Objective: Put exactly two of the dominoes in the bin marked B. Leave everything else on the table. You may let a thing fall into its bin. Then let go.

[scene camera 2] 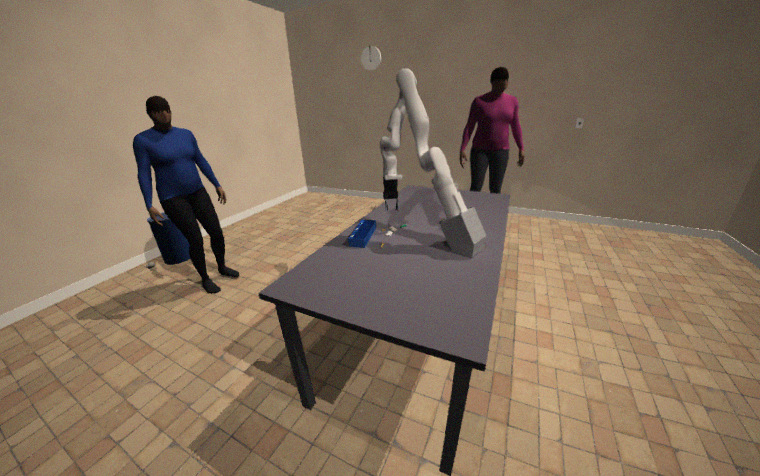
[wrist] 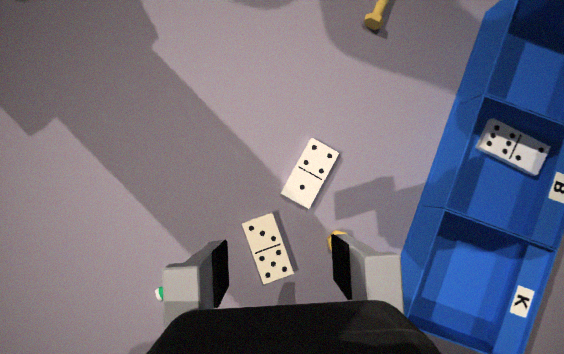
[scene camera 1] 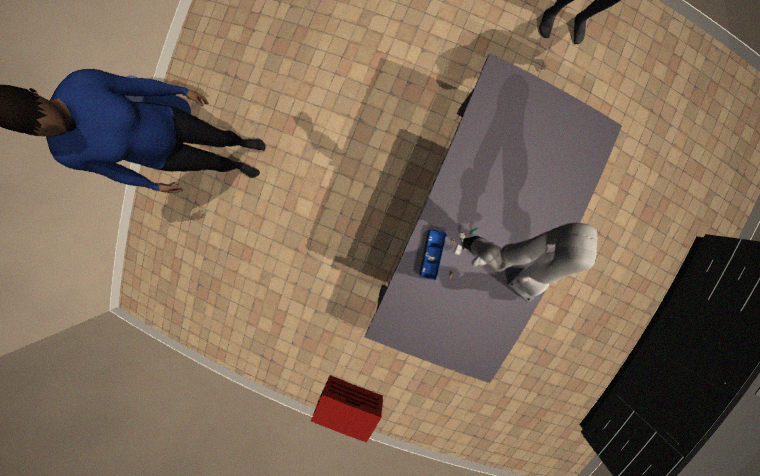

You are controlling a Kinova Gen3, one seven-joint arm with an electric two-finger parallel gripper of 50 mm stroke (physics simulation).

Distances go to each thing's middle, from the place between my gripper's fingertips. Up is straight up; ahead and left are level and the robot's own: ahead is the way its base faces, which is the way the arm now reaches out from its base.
Labels:
I see the blue three-compartment bin tray (scene camera 1: 435, 242) 9 cm ahead of my hand, 15 cm to the left of it and 10 cm below it.

